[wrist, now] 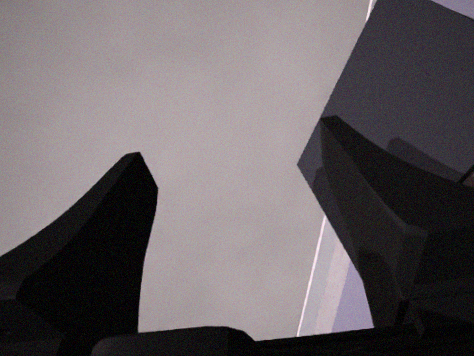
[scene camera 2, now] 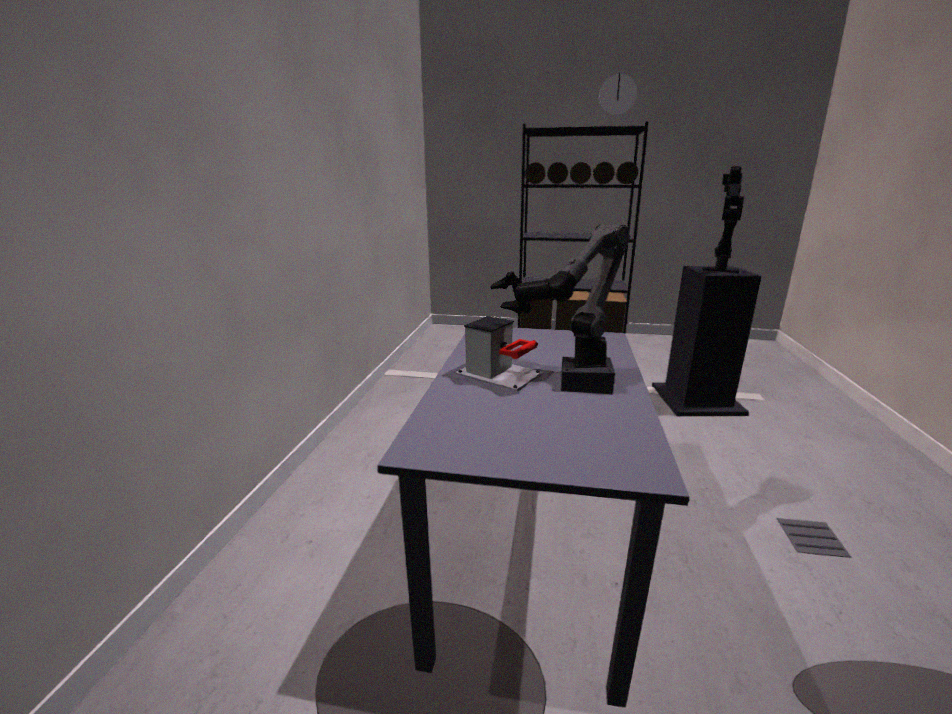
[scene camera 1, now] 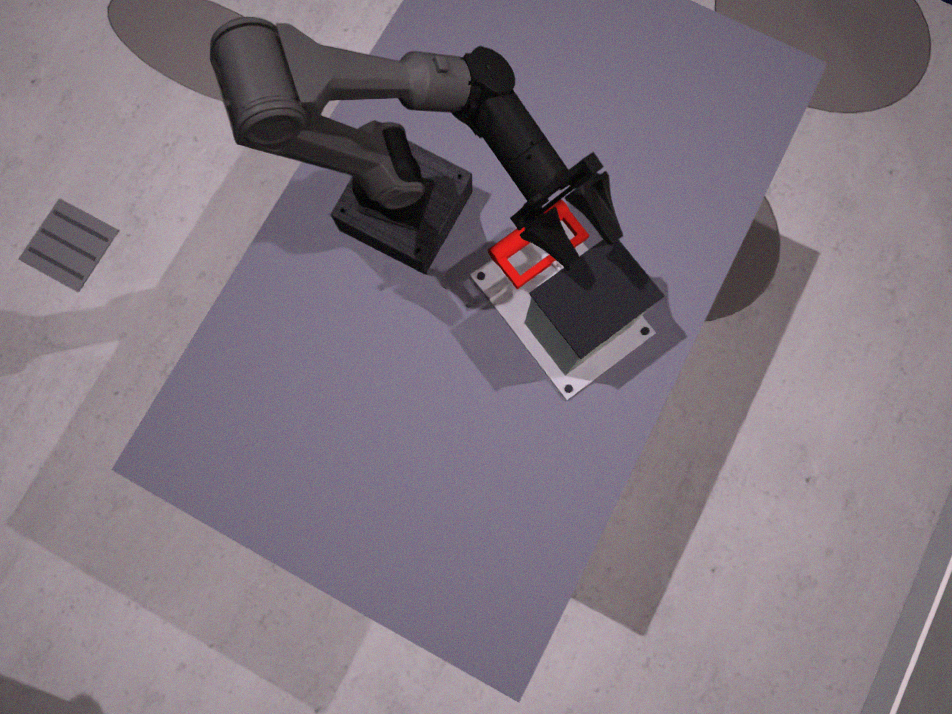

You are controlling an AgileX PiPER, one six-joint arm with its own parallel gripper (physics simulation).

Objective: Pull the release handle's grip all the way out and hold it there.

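The release handle's red grip (scene camera 1: 507,244) (scene camera 2: 532,345) is a rectangular loop on the arm-facing side of a grey-green box with a dark top (scene camera 1: 595,303) (scene camera 2: 482,352) (wrist: 400,75). How far out the grip stands is hard to tell. The box stands on a white base plate (scene camera 1: 607,357) (scene camera 2: 511,378). My gripper (scene camera 1: 603,262) (scene camera 2: 498,297) (wrist: 232,155) is open, with nothing between its fingers. It hangs above the box and higher than the grip. In scene camera 1 one finger partly covers the grip. The grip does not show in the wrist view.
The arm's dark base block (scene camera 1: 430,230) (scene camera 2: 587,376) is bolted to the table (scene camera 1: 369,399) (scene camera 2: 530,441) beside the plate. The box is near the table's long edge. Further off are a black shelf rack (scene camera 2: 584,131) and a dark pedestal (scene camera 2: 711,338) with another arm.
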